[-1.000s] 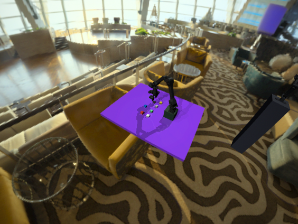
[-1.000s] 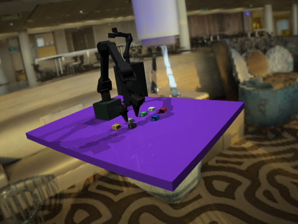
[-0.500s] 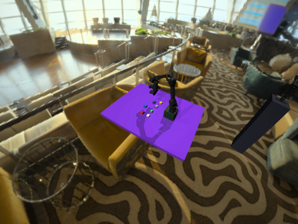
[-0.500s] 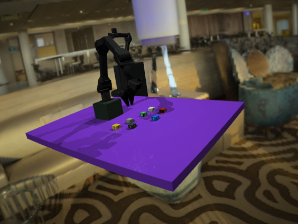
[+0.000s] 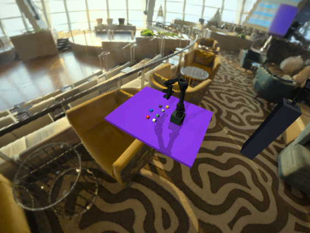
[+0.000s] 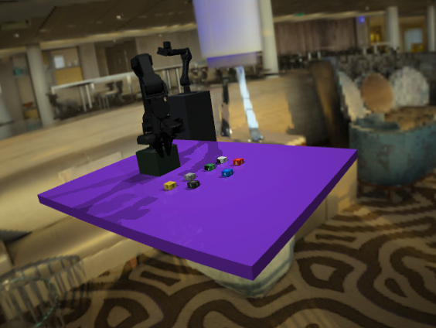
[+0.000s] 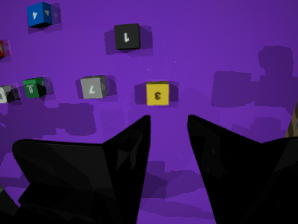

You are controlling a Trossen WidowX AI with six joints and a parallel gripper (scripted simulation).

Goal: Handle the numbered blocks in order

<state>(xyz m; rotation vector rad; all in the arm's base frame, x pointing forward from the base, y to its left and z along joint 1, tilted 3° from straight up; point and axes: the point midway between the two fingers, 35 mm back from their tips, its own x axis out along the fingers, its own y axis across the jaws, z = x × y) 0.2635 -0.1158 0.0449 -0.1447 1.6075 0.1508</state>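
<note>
The yellow block lies 1 cm behind my gripper tip and 11 cm below it. From my gripper tip the other things lie so: black block: 6 cm ahead, 6 cm to the left, 11 cm below; blue block: 9 cm ahead, 21 cm to the left, 11 cm below; grey block: 2 cm behind, 10 cm to the left, 11 cm below.
</note>
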